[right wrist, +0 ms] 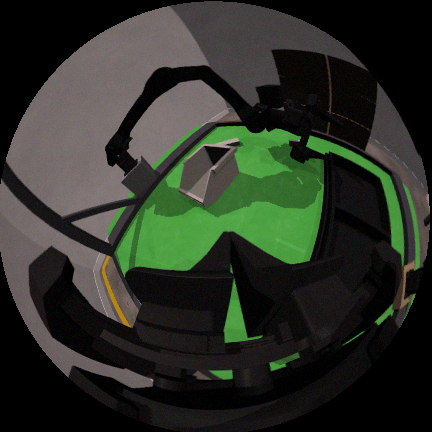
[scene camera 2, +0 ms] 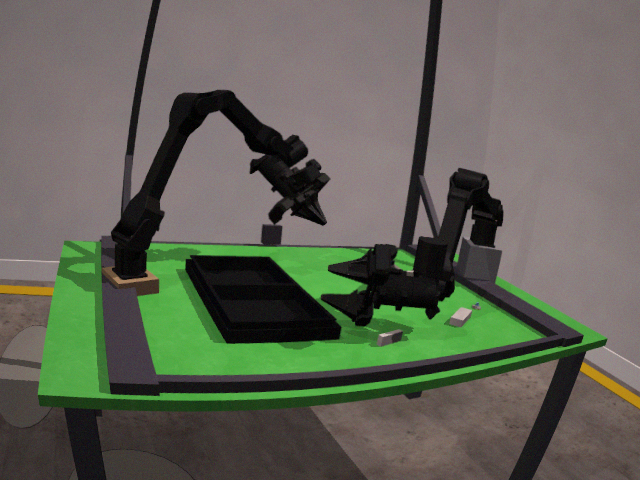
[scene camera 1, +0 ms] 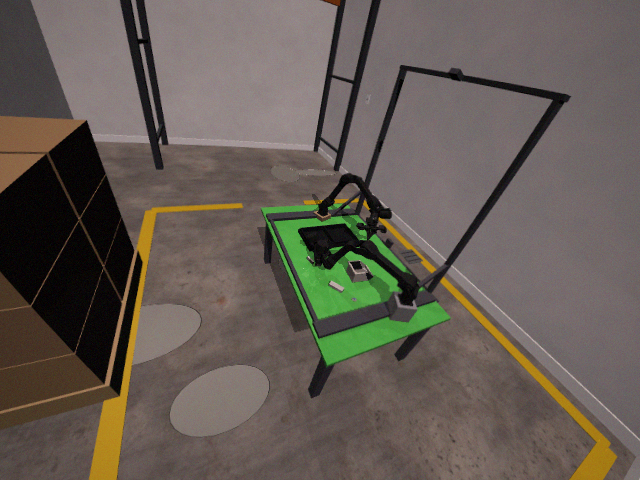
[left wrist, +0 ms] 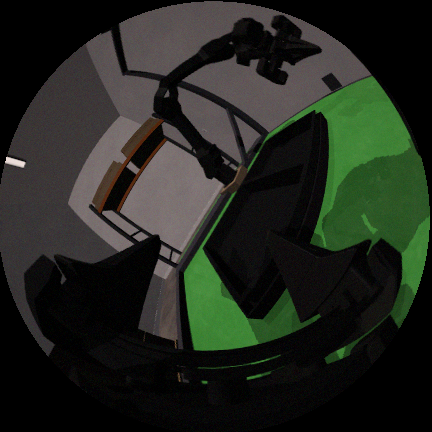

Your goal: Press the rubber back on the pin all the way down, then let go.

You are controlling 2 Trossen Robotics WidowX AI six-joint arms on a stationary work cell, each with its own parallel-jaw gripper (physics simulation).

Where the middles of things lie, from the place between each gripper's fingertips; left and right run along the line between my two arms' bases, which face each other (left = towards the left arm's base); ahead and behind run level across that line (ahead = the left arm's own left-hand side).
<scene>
Now: the grey box point(right wrist: 206, 173) 13 cm ahead of my right hand, 15 cm to the left of it and 9 cm below it. The rest, counted from my right hand: grey block point(scene camera 2: 479, 262) 8 cm ahead, 45 cm to the left, 7 cm below; black tray point(scene camera 2: 251, 299) 14 cm ahead, 21 cm to the right, 11 cm below.
Now: the black tray 14 cm behind my left hand, 8 cm to the right of it and 7 cm below it. From my left hand the other things lie so: grey box: 29 cm to the left, 15 cm behind, 6 cm below; grey block: 58 cm to the left, 21 cm behind, 4 cm below.
</scene>
